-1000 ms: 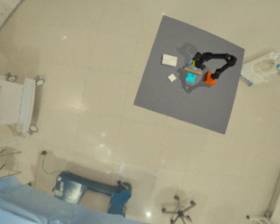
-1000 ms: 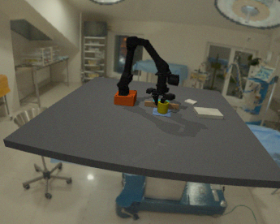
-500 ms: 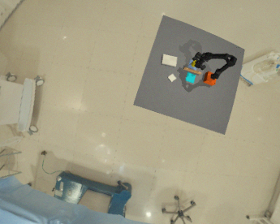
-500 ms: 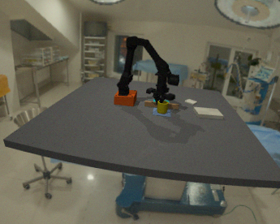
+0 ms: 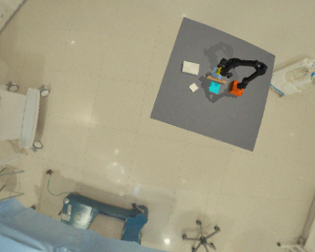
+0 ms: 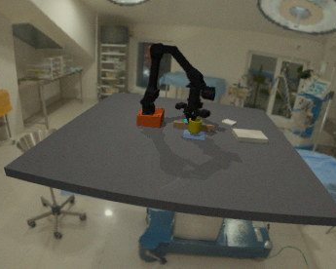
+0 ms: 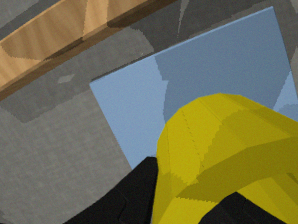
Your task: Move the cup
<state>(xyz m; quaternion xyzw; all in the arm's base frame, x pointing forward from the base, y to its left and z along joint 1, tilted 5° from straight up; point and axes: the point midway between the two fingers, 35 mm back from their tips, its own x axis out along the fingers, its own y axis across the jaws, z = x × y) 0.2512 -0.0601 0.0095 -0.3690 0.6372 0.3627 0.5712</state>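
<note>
Right now the cyan pad is 16 cm to the left of my gripper tip, 6 cm below it and 1 cm ahead of it. Also, from my gripper tip: yellow cup 2 cm to the right, 2 cm ahead; then green marble 3 cm to the right, 3 cm ahead, 2 cm below; then light blue pad 6 cm below, 3 cm ahead, 1 cm to the right.
</note>
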